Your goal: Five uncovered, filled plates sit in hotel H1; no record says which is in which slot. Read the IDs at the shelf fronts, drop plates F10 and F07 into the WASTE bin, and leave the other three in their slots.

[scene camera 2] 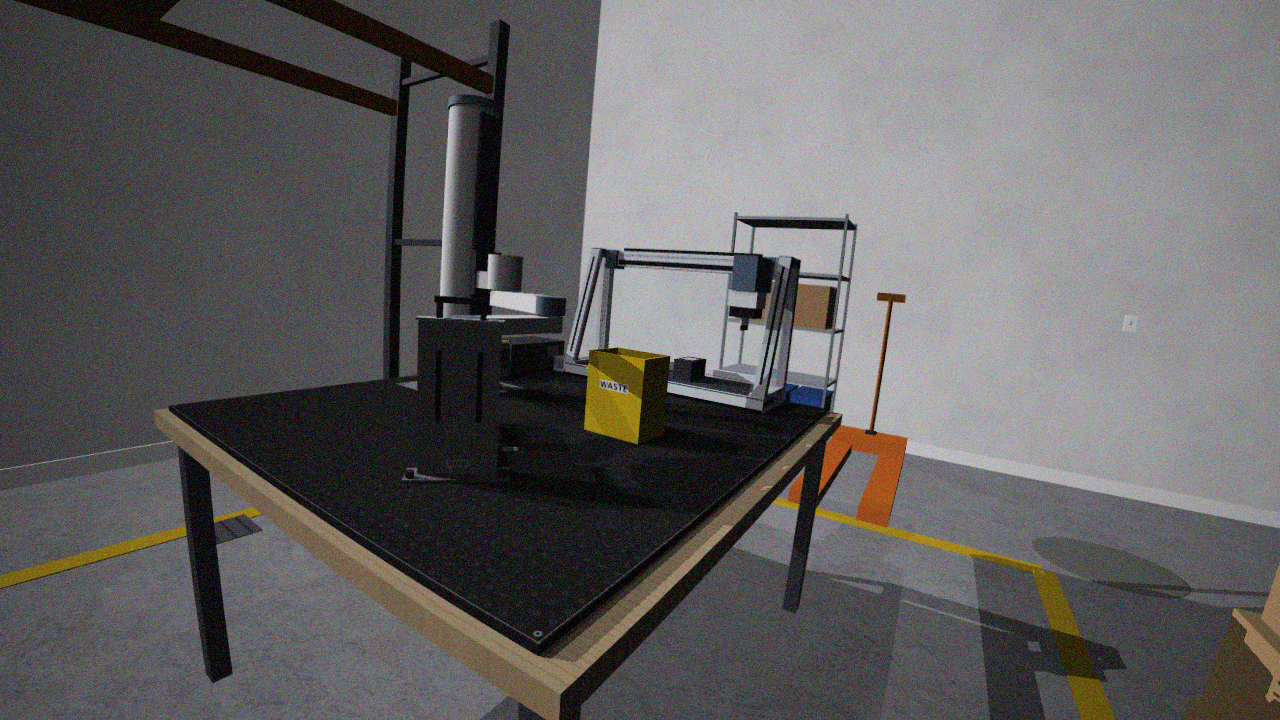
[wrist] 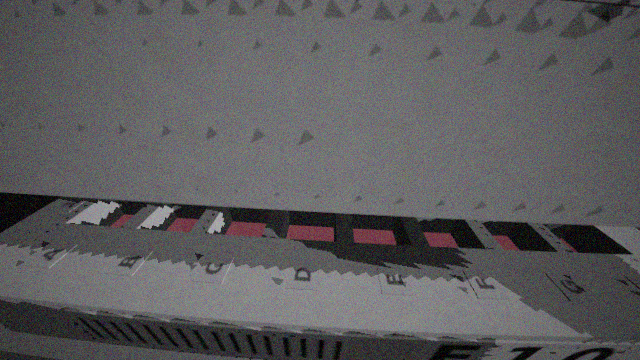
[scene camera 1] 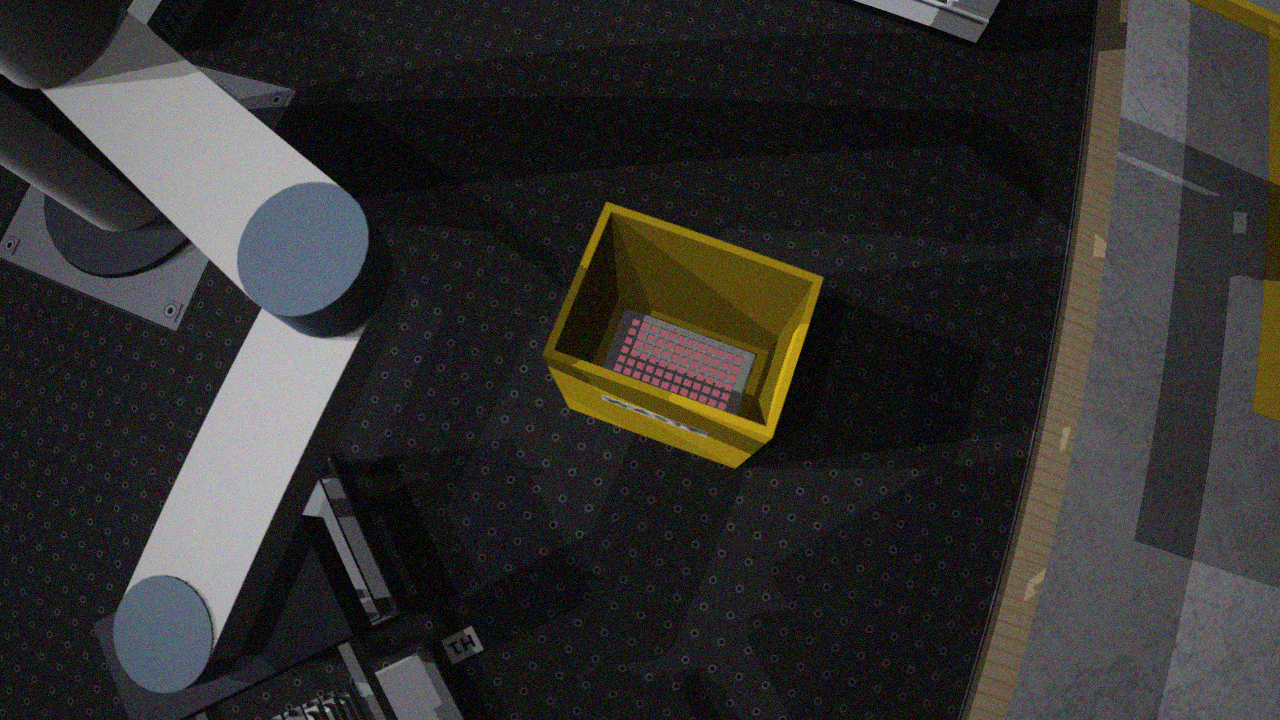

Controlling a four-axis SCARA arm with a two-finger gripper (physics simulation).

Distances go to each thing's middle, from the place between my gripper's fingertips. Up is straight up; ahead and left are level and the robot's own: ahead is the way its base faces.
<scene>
My hand is 2 cm to the right of the plate e10 [wrist: 88,271], 2 cm below it and 2 cm past it. Also, from my hand: H1 label [scene camera 1: 465,643]: 16 cm below, 13 cm to the left, 1 cm ahead; dark tower [scene camera 2: 457,436]: 4 cm to the right, 4 cm ahead, 2 cm below; plate e07 [wrist: 517,118]: 5 cm above, 2 cm to the left, 2 cm behind.
</scene>
